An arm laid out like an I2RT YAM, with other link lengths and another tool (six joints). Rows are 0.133 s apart.
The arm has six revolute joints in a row. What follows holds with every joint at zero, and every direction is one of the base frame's.
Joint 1 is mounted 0.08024 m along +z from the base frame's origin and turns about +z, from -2.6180 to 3.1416 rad.
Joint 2 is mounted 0.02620 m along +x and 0.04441 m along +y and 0.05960 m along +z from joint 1 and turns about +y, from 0.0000 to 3.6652 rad.
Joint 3 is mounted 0.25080 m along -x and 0.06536 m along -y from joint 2 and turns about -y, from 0.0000 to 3.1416 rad.
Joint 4 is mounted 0.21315 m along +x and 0.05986 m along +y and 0.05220 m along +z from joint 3 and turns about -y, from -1.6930 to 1.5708 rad.
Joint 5 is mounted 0.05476 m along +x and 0.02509 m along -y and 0.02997 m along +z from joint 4 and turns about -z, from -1.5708 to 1.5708 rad.
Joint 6 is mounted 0.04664 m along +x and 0.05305 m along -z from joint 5 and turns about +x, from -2.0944 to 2.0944 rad.
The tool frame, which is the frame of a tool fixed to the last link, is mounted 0.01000 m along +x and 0.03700 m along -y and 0.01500 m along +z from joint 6; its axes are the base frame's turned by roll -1.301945, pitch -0.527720 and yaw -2.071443 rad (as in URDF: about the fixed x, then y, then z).
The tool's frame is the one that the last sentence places.
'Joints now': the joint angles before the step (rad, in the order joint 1, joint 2, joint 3, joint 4, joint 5, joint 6). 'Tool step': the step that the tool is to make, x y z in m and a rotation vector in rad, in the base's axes. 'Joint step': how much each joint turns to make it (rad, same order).
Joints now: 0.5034 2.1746 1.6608 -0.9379 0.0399 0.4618
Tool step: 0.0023 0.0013 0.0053 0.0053 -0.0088 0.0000
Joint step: 0.0000 0.0002 0.0259 -0.0155 -0.0004 0.0001
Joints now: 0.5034 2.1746 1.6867 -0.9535 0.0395 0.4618
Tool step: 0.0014 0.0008 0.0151 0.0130 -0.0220 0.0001
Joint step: 0.0000 -0.0196 0.0395 -0.0335 -0.0008 0.0000
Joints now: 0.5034 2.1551 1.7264 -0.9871 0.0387 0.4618
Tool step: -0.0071 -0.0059 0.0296 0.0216 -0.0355 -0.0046
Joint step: -0.0051 -0.0769 0.0149 -0.0503 -0.0020 -0.0002
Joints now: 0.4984 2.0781 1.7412 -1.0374 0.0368 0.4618
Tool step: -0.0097 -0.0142 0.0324 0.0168 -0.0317 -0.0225
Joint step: -0.0226 -0.0877 0.0157 -0.0675 0.0000 -0.0001
